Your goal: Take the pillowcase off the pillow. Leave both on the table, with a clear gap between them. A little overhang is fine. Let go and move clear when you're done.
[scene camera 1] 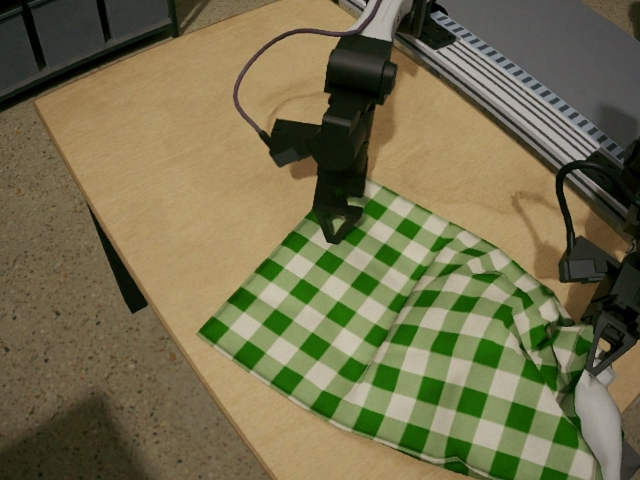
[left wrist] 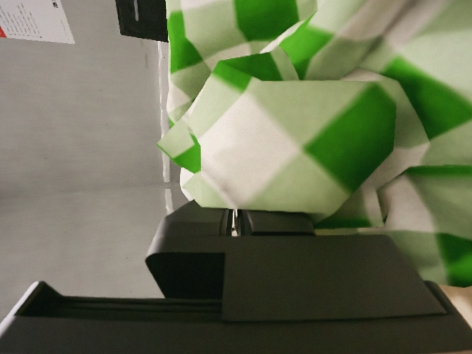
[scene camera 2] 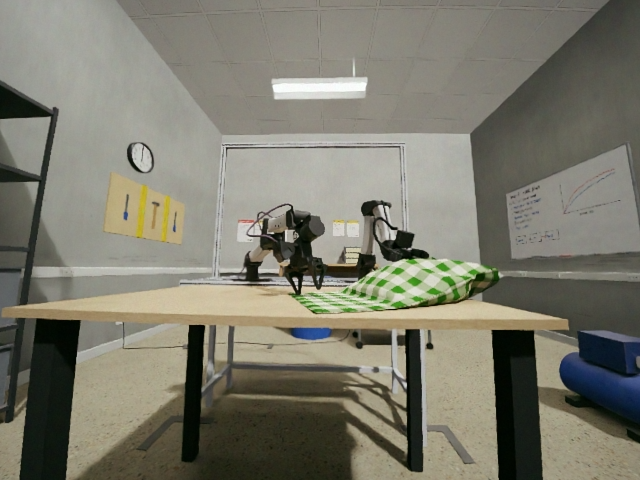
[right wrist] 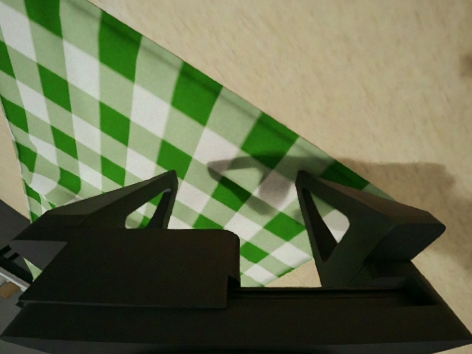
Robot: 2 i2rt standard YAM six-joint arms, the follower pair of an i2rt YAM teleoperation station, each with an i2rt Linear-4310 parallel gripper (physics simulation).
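The green-and-white checked pillowcase (scene camera 1: 341, 304) (scene camera 2: 413, 283) (left wrist: 350, 150) (right wrist: 117, 120) lies flat and apparently empty on the left, bulging over the pillow on the right. The white pillow (scene camera 1: 598, 413) shows at the open, crumpled end at the lower right of scene camera 1; the rest is inside. My left gripper (scene camera 1: 593, 370) is shut at that end, seemingly on the pillow's end; in the left wrist view a checked fold hides its fingertips. My right gripper (scene camera 1: 334, 240) (scene camera 2: 308, 290) (right wrist: 236, 176) is open and empty, low above the flat part near its upper corner, with no cloth between its fingers.
The wooden table (scene camera 1: 180, 180) (scene camera 2: 155, 304) extends left of the pillowcase. Its near edge runs close to the cloth's lower side. The metal rail (scene camera 1: 509, 111) lies along the arms' side. A dark shelf rack (scene camera 2: 47, 170) stands at the left.
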